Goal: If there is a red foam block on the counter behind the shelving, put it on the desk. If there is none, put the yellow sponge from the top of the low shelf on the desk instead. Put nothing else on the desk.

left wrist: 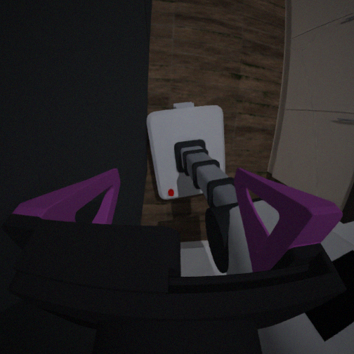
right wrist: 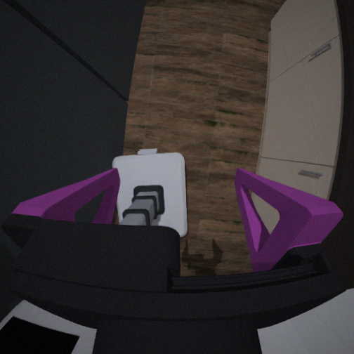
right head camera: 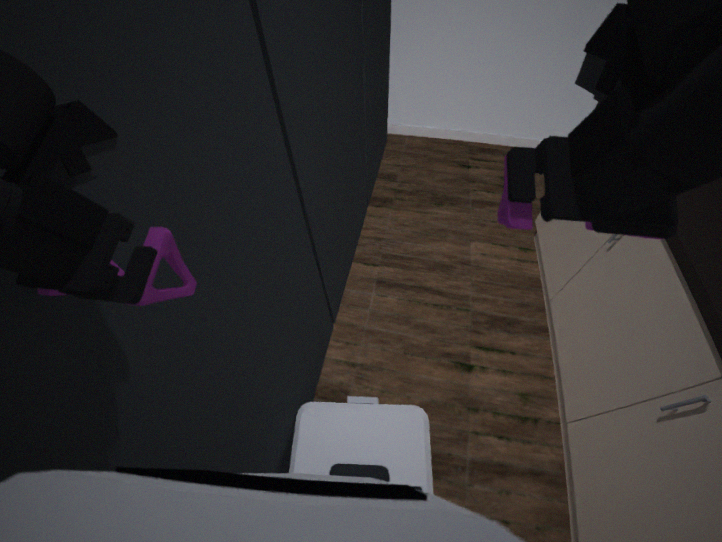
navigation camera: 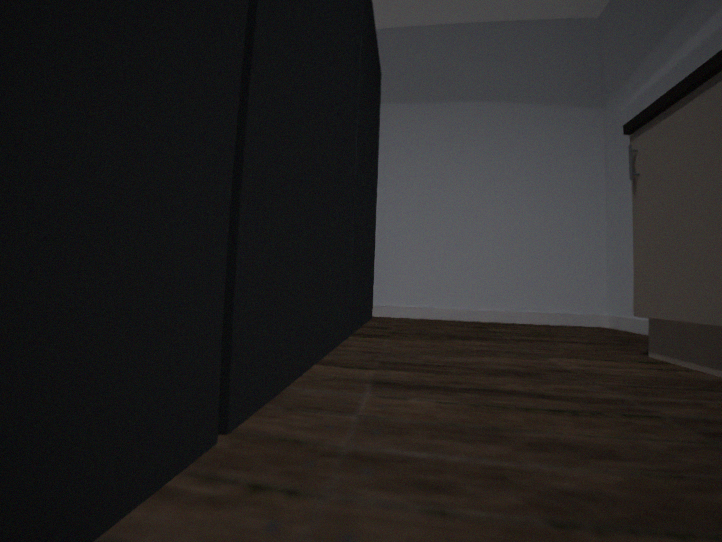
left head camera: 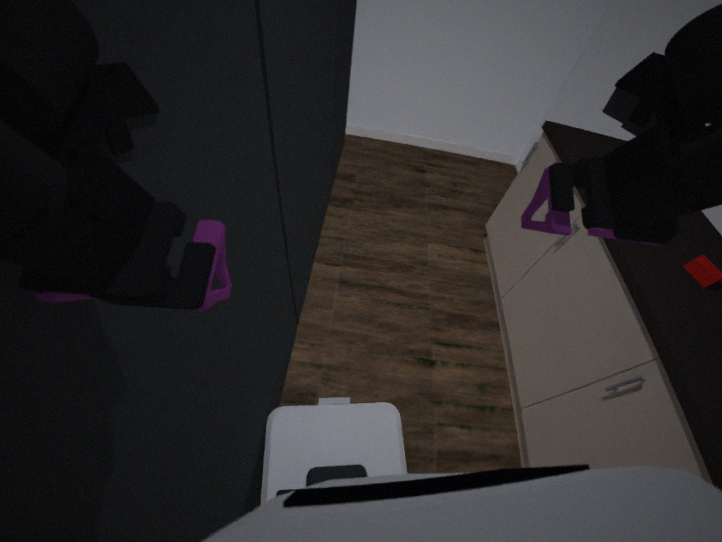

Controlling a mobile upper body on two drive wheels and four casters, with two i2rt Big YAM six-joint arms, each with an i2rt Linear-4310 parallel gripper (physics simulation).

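Places are measured from the left arm's base along level axes (x right, y ahead, z up), in metres.
Where they show: left gripper, fingertip midpoint: point(right head camera: 160, 286) point(left head camera: 182, 289); right gripper, fingertip midpoint: point(right head camera: 543, 220) point(left head camera: 556, 226).
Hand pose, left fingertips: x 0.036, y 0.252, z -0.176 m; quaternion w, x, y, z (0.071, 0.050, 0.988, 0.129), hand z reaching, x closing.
After its pixels a point has its place.
A red block point(left head camera: 702, 271) @[x 1.372, y 0.497, z -0.469 m] lies on the dark countertop point(left head camera: 659, 291) @[x 1.165, y 0.442, z -0.500 m] point(navigation camera: 670, 99) @[x 1.228, y 1.218, z -0.535 m] at the right edge of the left head camera view. It does not show in the right head camera view. My right gripper point(left head camera: 583, 230) point(right head camera: 568, 224) point(right wrist: 176, 174) is open and empty, to the left of the block in the left head camera view, over the counter's front side. My left gripper point(left head camera: 137, 293) point(right head camera: 110, 288) point(left wrist: 176, 174) is open and empty, in front of the dark panels at the left. The desk and the yellow sponge do not show.
Tall dark panels point(left head camera: 303, 116) @[x 0.097, y 1.088, z -0.426 m] point(right head camera: 338, 145) @[x 0.113, y 1.180, z -0.581 m] point(navigation camera: 145, 233) stand close along the left. Beige cabinet doors point(left head camera: 571, 303) @[x 1.139, y 0.564, z -0.790 m] point(right head camera: 629, 326) @[x 1.128, y 0.498, z -0.798 m] point(navigation camera: 682, 221) @[x 1.251, y 1.220, z -0.940 m] with metal handles line the right. A wooden floor strip point(left head camera: 384, 291) lies between them, with a white wall point(left head camera: 443, 75) @[x 1.110, y 2.633, z -0.759 m] point(navigation camera: 495, 204) @[x 1.268, y 2.605, z -0.515 m] at its far end.
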